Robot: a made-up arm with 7 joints. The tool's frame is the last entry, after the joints.
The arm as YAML. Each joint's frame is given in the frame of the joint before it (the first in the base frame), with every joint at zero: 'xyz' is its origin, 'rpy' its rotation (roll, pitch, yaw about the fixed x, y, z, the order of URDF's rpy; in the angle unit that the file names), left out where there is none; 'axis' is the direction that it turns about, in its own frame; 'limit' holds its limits. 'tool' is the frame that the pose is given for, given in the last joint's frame.
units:
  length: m
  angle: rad
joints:
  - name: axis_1
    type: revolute
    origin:
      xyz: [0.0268, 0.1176, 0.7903]
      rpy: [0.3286, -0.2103, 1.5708]
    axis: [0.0, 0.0, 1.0]
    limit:
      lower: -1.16
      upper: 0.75
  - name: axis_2
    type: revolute
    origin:
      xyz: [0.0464, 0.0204, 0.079]
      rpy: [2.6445, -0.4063, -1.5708]
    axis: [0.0, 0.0, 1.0]
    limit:
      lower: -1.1
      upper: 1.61
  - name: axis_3
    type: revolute
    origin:
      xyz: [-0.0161, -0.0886, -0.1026]
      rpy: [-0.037, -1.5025, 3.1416]
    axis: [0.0, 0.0, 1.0]
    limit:
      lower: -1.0
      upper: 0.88
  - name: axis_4
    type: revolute
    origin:
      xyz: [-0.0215, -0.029, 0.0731]
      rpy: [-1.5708, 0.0, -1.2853]
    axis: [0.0, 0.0, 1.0]
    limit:
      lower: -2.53
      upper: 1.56
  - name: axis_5
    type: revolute
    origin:
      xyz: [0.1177, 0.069, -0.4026]
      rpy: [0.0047, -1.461, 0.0]
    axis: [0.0, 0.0, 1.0]
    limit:
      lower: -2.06
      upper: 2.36
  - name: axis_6
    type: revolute
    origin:
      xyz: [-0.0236, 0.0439, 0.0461]
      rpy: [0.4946, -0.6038, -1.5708]
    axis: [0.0, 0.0, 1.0]
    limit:
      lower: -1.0
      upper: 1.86
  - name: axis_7
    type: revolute
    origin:
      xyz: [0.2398, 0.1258, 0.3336]
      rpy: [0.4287, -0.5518, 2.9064]
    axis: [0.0, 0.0, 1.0]
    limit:
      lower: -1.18
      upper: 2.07
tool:
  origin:
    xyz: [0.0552, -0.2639, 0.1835]
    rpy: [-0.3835, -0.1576, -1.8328]
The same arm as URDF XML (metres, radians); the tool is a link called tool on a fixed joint. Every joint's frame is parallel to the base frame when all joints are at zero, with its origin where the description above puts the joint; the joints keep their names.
<robot name="arm">
  <joint name="tool_fixed" type="fixed">
    <parent link="link7"/>
    <child link="tool"/>
    <origin xyz="-0.0747 0.1835 -0.259" rpy="-1.2627 1.3265 0.7064"/>
  </joint>
  <joint name="axis_7" type="revolute">
    <parent link="link6"/>
    <child link="link7"/>
    <origin xyz="-0.0012 0.4297 0.0005" rpy="0 0 0"/>
    <axis xyz="0.0001 1 0"/>
    <limit lower="-1.18" upper="2.07"/>
  </joint>
  <joint name="axis_6" type="revolute">
    <parent link="link5"/>
    <child link="link6"/>
    <origin xyz="-0.0437 0.0486 0.0184" rpy="0 0 0"/>
    <axis xyz="-0.496323 0.774536 0.392118"/>
    <limit lower="-1" upper="1.86"/>
  </joint>
  <joint name="axis_5" type="revolute">
    <parent link="link4"/>
    <child link="link5"/>
    <origin xyz="-0.069 -0.1177 0.4026" rpy="0 0 0"/>
    <axis xyz="0.0047 0.993965 -0.109596"/>
    <limit lower="-2.06" upper="2.36"/>
  </joint>
  <joint name="axis_4" type="revolute">
    <parent link="link3"/>
    <child link="link4"/>
    <origin xyz="0.0731 -0.0218 0.0288" rpy="0 0 0"/>
    <axis xyz="0 0 -1"/>
    <limit lower="-2.53" upper="1.56"/>
  </joint>
  <joint name="axis_3" type="revolute">
    <parent link="link2"/>
    <child link="link3"/>
    <origin xyz="-0.0198 0.1143 0.072" rpy="0 0 0"/>
    <axis xyz="1 0 0"/>
    <limit lower="-1" upper="0.88"/>
  </joint>
  <joint name="axis_2" type="revolute">
    <parent link="link1"/>
    <child link="link2"/>
    <origin xyz="0.0062 0.0284 0.0893" rpy="0 0 0"/>
    <axis xyz="0.068198 -0.283393 -0.956576"/>
    <limit lower="-1.1" upper="1.61"/>
  </joint>
  <joint name="axis_1" type="revolute">
    <parent link="base_link"/>
    <child link="link1"/>
    <origin xyz="0.0268 0.1176 0.7903" rpy="0 0 0"/>
    <axis xyz="0.322713 -0.197608 0.925639"/>
    <limit lower="-1.16" upper="0.75"/>
  </joint>
  <link name="base_link"/>
  <link name="link1"/>
  <link name="link2"/>
  <link name="link3"/>
  <link name="link4"/>
  <link name="link5"/>
  <link name="link6"/>
  <link name="link7"/>
  <link name="tool"/>
</robot>

